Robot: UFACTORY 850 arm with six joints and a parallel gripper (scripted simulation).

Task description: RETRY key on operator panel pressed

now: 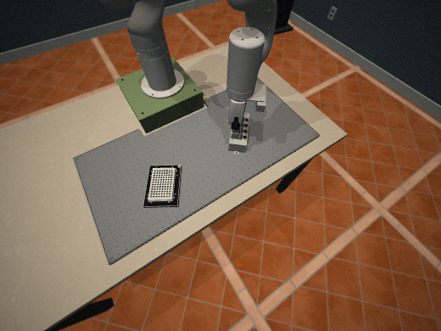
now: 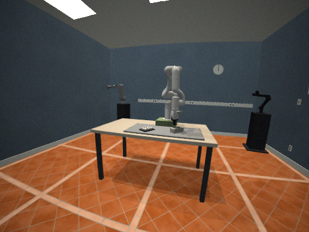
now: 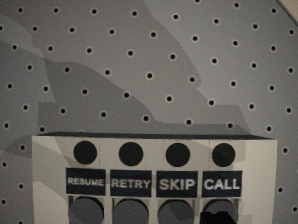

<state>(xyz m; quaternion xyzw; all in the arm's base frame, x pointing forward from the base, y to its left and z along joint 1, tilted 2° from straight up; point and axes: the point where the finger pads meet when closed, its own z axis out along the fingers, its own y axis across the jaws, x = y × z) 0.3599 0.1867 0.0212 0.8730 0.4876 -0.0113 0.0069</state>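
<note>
Now: hand 7 cm above the operator panel, 3 cm past it and 2 cm to the right of it. From my hand the other things lie so: white well plate: 33 cm to the right, 9 cm below, 8 cm ahead.
</note>
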